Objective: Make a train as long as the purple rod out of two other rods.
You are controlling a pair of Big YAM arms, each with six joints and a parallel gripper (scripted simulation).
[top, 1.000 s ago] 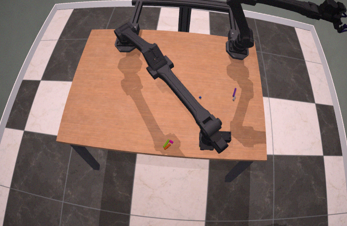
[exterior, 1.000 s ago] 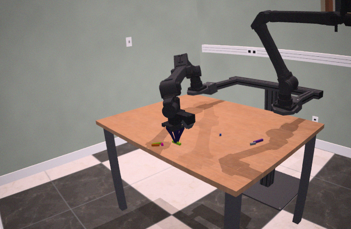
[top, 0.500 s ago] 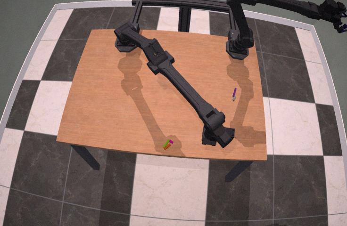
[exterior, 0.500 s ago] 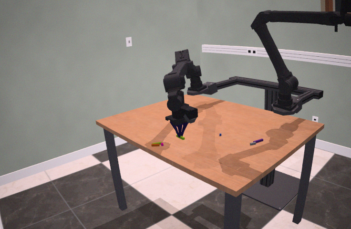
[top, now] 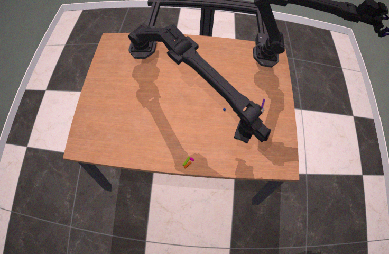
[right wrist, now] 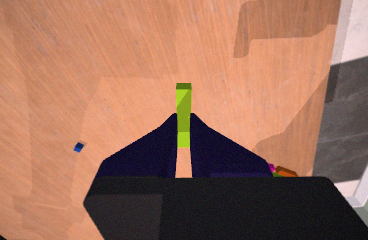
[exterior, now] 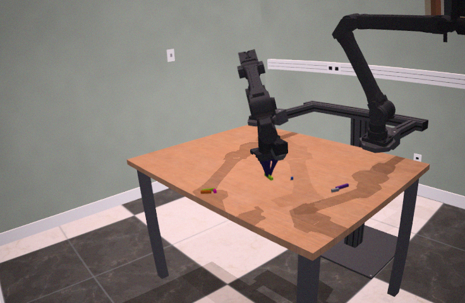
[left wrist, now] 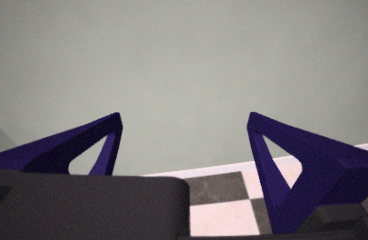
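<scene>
My right hand is 200 mm past the blue rod, 60 mm to the left of it and 100 mm above it. Round my right hand: grey rod (210 mm behind, 140 mm to the left, 100 mm below); magenta rod (80 mm ahead, 210 mm to the right, 100 mm below); orange rod (110 mm ahead, 230 mm to the right, 100 mm below).
</scene>
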